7 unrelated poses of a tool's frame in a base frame.
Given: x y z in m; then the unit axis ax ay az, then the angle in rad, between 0 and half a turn.
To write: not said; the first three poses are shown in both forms.
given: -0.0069 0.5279 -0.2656 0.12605 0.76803 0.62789 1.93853
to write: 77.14 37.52 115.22 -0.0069 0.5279 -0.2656
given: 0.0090 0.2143 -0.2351 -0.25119 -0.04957 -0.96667 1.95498
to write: -10.40 -22.32 -108.14 0.0090 0.2143 -0.2351
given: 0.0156 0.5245 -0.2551 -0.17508 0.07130 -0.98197 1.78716
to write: -14.98 -8.00 -100.32 0.0156 0.5245 -0.2551
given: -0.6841 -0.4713 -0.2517 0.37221 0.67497 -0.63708 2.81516
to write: -102.33 42.70 157.19 -0.6841 -0.4713 -0.2517
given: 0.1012 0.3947 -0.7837 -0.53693 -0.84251 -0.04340 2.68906
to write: -169.54 -24.37 112.72 0.1012 0.3947 -0.7837
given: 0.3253 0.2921 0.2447 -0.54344 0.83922 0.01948 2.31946
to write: -151.41 39.24 -103.77 0.3253 0.2921 0.2447
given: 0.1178 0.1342 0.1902 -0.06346 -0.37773 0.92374 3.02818
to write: -44.81 4.25 171.21 0.1178 0.1342 0.1902
